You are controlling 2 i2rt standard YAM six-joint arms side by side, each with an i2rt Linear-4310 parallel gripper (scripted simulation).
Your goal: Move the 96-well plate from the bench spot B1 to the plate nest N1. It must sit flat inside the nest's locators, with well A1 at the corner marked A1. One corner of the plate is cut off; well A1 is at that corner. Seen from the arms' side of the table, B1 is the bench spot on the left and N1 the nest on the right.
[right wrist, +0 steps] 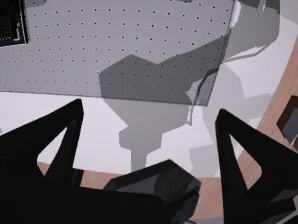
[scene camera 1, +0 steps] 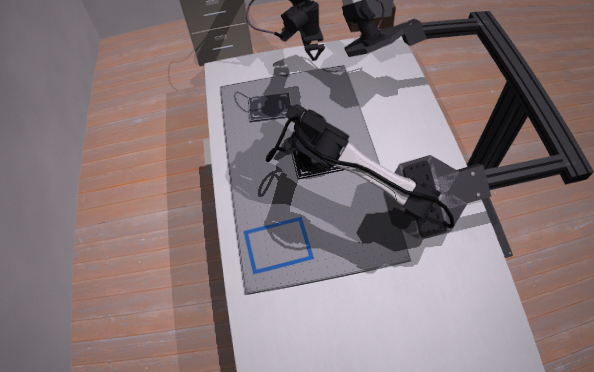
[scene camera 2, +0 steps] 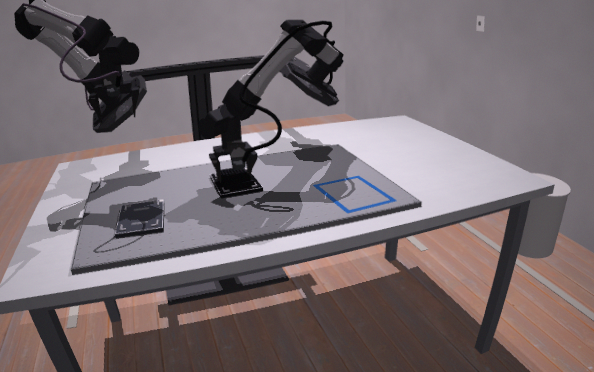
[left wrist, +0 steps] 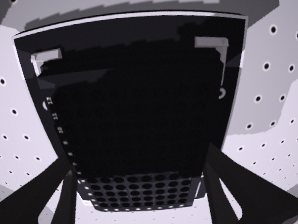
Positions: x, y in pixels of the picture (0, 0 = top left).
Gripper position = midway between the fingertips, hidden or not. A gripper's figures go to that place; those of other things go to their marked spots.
Labels:
My left gripper [left wrist: 137, 151]: 0.13 m from the lens. A black 96-well plate [left wrist: 119, 167] is 0.12 m from the lens.

